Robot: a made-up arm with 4 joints.
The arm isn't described. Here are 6 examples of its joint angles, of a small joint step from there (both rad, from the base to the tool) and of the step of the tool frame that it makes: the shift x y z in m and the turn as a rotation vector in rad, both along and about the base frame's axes.
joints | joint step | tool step
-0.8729 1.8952 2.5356 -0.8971 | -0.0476 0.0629 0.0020 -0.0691 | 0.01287 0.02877 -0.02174 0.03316 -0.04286 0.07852
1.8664 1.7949 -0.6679 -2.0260 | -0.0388 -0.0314 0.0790 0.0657 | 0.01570 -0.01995 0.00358 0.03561 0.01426 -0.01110
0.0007 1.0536 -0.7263 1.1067 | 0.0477 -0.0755 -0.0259 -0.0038 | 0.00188 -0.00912 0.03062 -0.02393 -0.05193 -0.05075
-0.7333 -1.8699 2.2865 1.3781 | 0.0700 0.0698 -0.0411 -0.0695 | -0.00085 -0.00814 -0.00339 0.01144 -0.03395 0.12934
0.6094 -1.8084 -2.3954 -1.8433 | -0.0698 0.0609 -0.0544 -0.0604 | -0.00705 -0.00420 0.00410 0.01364 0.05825 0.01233
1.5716 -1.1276 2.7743 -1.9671 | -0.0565 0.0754 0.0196 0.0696 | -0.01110 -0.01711 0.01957 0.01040 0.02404 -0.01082
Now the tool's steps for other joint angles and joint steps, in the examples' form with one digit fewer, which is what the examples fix.
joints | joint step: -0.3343 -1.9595 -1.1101 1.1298 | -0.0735 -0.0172 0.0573 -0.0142
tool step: -0.0042 -0.0032 0.0029 0.0908 -0.0102 -0.0328
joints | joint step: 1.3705 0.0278 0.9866 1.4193 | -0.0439 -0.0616 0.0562 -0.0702
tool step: 0.0045 -0.0332 -0.0226 -0.0218 0.0226 -0.1218
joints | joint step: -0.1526 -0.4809 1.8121 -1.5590 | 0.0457 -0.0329 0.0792 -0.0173
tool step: 0.0027 -0.0106 0.0199 0.0096 0.0511 0.0453
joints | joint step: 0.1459 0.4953 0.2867 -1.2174 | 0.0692 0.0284 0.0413 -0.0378
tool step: 0.0128 -0.0127 0.0225 -0.0795 0.0553 0.0933
